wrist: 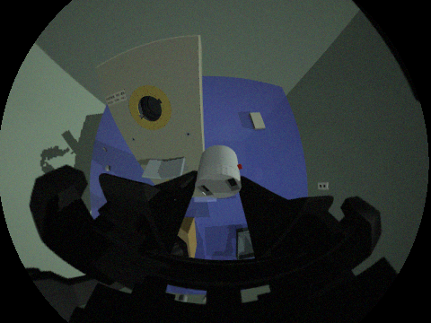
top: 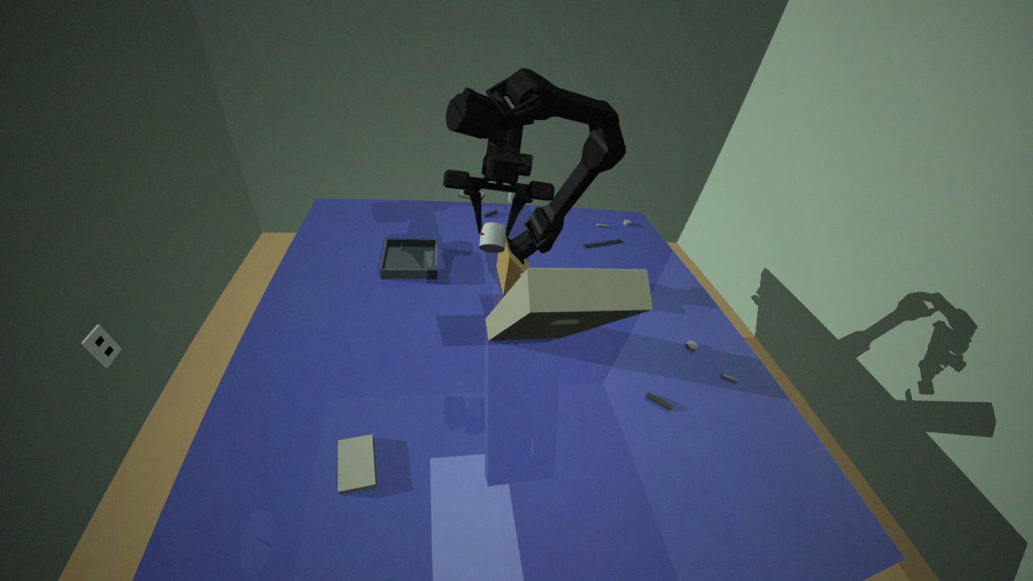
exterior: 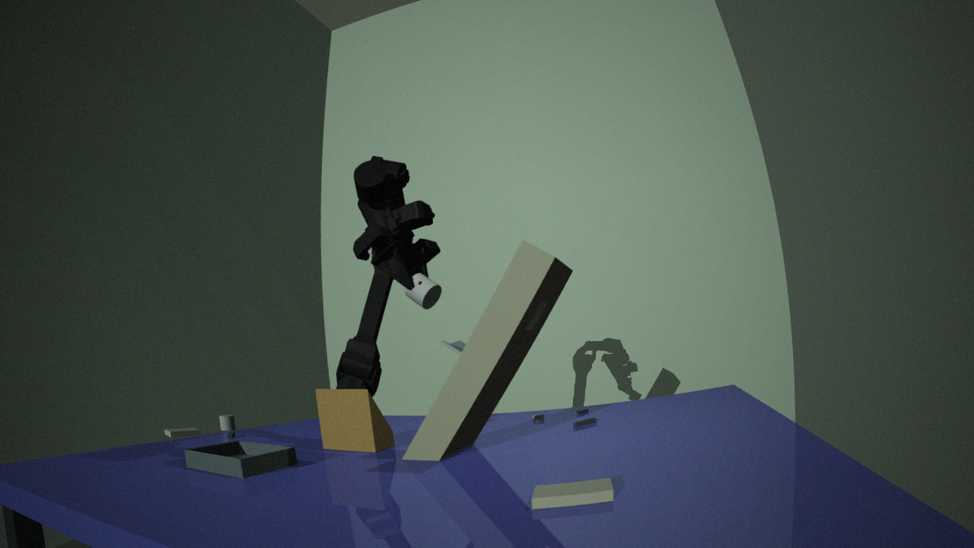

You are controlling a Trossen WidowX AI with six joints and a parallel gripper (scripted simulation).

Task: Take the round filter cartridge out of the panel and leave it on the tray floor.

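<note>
Now: the dark tray 310 mm behind my gripper tip, 170 mm to the right of it and 280 mm below it. Round my gripper tip: round filter cartridge: right at my gripper tip.
</note>
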